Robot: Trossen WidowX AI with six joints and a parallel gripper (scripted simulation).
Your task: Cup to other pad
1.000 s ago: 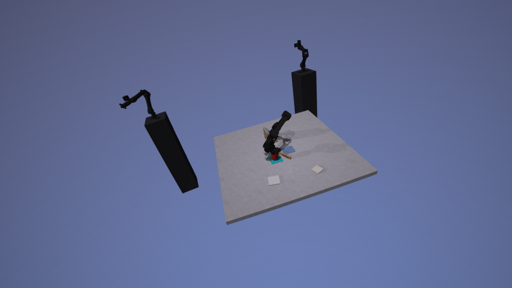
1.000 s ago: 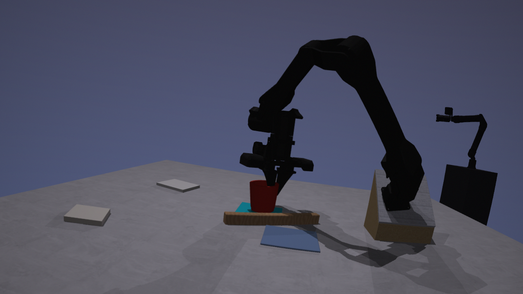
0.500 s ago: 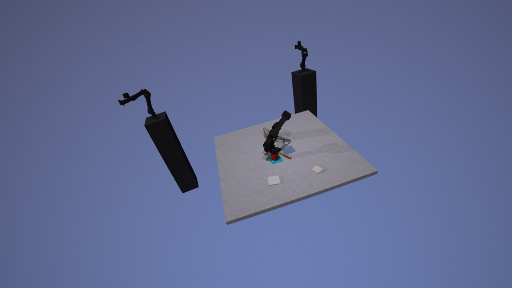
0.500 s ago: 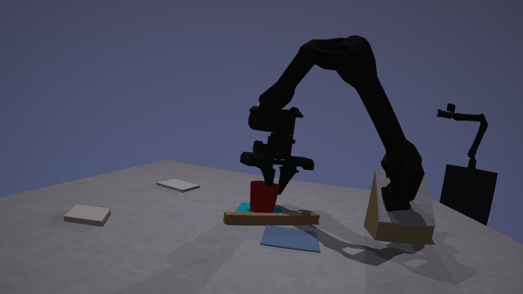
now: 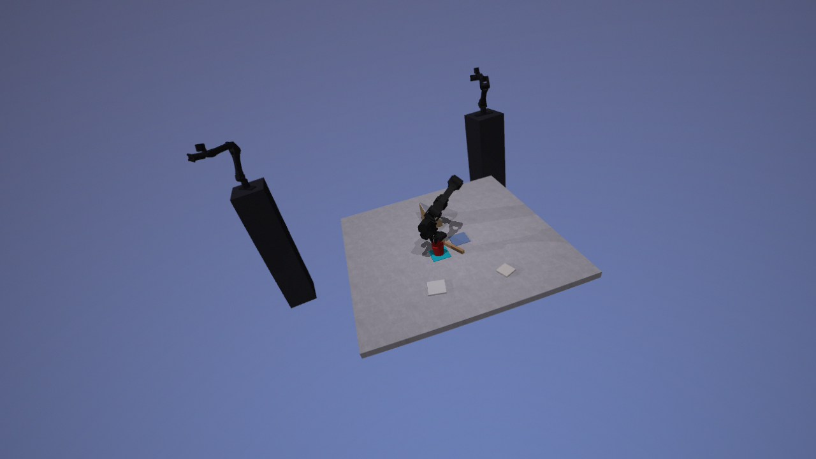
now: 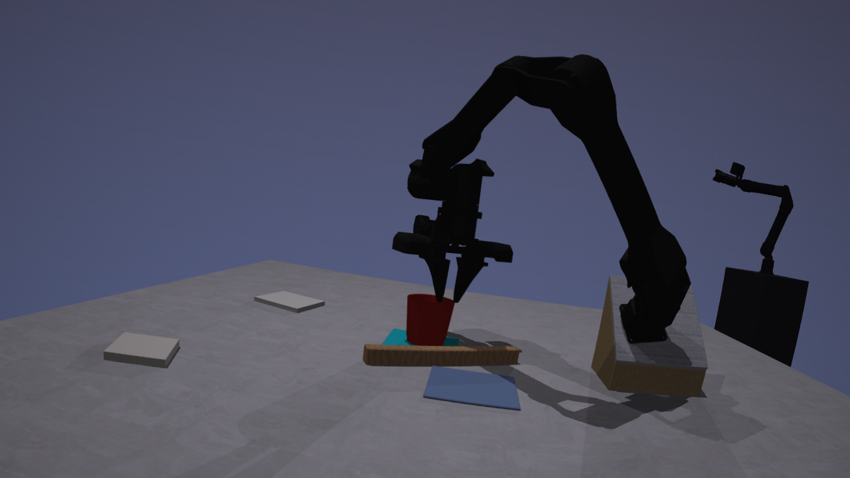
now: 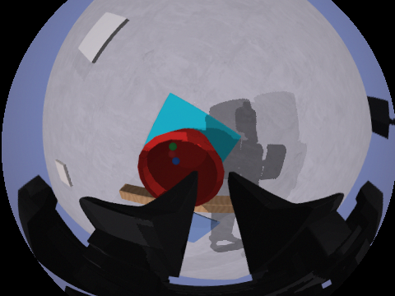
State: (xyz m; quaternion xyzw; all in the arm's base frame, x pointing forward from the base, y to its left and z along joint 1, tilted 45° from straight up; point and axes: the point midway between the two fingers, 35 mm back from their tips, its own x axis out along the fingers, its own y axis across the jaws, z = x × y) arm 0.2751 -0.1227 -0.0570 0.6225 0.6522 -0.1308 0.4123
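Right now my gripper tip is 3 cm short of the red cup, 1 cm to the right of it and 3 cm above it. From my gripper tip the other things lie so: wooden bar (10 cm to the left, 7 cm below); then dull blue pad (3 cm behind, 18 cm to the left, 8 cm below); then teal pad (3 cm ahead, 1 cm to the left, 8 cm below).
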